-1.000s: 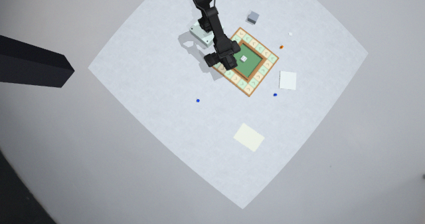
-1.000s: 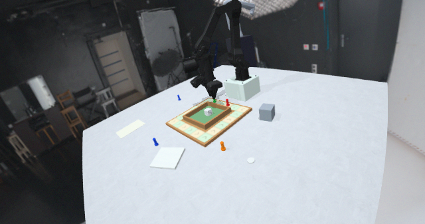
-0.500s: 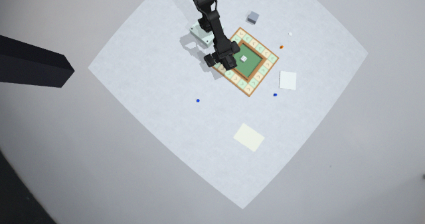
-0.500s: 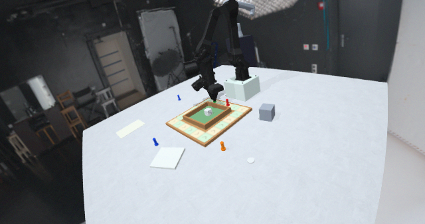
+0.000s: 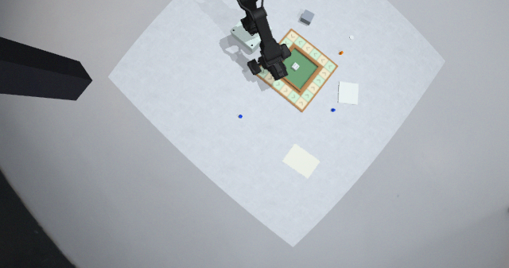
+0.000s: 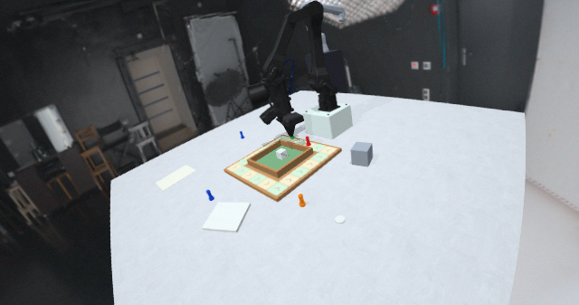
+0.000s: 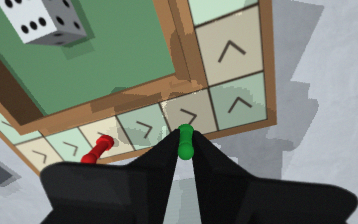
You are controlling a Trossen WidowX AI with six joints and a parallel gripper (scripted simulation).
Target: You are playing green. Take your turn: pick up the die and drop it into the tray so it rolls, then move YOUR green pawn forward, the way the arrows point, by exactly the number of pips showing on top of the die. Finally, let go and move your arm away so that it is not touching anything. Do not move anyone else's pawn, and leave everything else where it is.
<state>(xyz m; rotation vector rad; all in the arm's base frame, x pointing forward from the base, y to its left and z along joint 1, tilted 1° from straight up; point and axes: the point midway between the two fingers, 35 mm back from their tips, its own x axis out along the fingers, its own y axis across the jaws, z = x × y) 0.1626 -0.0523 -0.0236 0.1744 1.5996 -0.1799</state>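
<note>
Right now my gripper tip is 9 cm to the right of the red pawn and 1 cm past it. From my gripper tip the other things lie so: white die 10 cm ahead, 8 cm to the left, 1 cm below; green pawn right at my gripper tip; green tray 11 cm ahead, 8 cm to the left, 2 cm below.
</note>
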